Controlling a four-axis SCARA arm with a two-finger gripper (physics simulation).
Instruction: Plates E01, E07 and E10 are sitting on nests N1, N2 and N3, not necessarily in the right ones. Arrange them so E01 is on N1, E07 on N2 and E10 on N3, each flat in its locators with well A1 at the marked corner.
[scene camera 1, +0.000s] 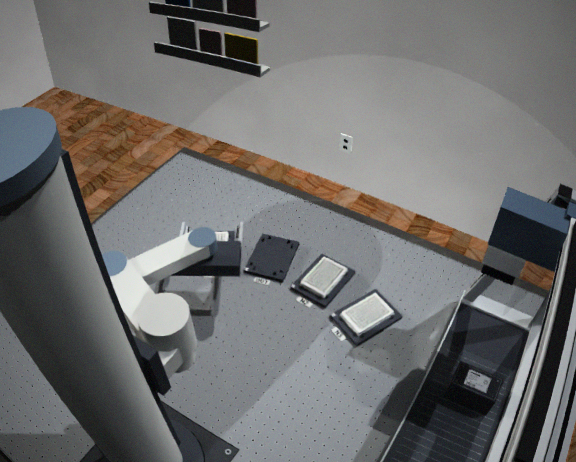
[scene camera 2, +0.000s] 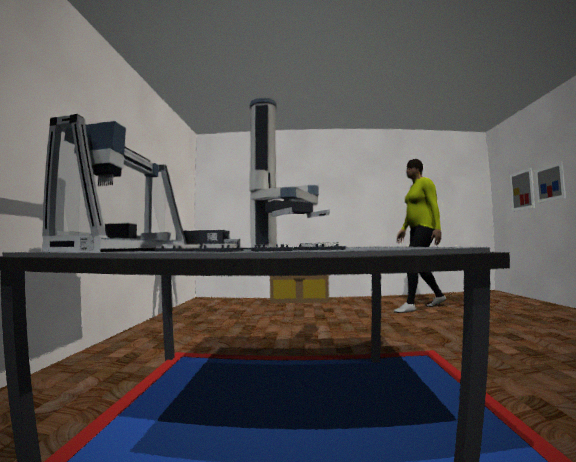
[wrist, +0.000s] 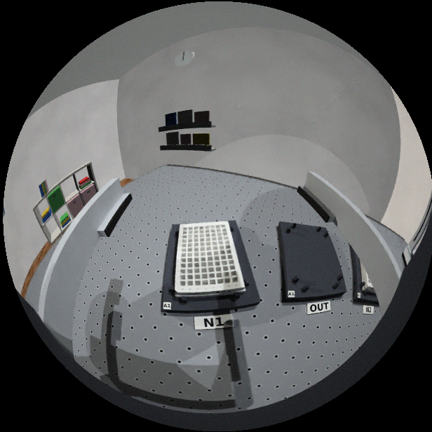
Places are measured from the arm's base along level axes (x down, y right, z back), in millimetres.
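Pixels of known places: gripper, fingertip midpoint: (scene camera 1: 212, 224) (scene camera 2: 310, 211).
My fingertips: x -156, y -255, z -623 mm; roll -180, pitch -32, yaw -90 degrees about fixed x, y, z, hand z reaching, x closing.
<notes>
Behind a point stands the place of what it marks.
My gripper (scene camera 1: 212, 231) {z -623, x -156, y -255 mm} (scene camera 2: 304, 214) {z -623, x -156, y -255 mm} (wrist: 217, 178) is open and empty, above and around the N1 area, with one finger wide on each side in the wrist view. A white well plate (wrist: 209, 257) sits on the dark nest N1 (wrist: 200, 305), whose A1 mark is at the near left corner. The arm mostly hides this plate in scene camera 1. A second plate (scene camera 1: 324, 276) {z -712, x -36, y 63 mm} (wrist: 367, 277) sits on nest N2 (scene camera 1: 322, 301) {z -637, x -25, y 99 mm} (wrist: 361, 299), partly hidden by a finger in the wrist view. A third plate (scene camera 1: 367, 312) {z -657, x -37, y 228 mm} sits on nest N3 (scene camera 1: 356, 340) {z -567, x -25, y 241 mm}. No plate's identity can be read.
The nest labelled OUT (scene camera 1: 272, 256) {z -711, x -24, y -112 mm} (wrist: 312, 262) stands between N1 and N2 and holds no plate. A gantry machine (scene camera 1: 530, 225) {z -698, x -485, y 540 mm} (scene camera 2: 105, 150) {z -786, x -385, y 490 mm} stands beyond N3, with a black box (scene camera 1: 477, 387) {z -512, x -133, y 580 mm} inside its frame. A person (scene camera 2: 422, 210) walks behind the table.
</notes>
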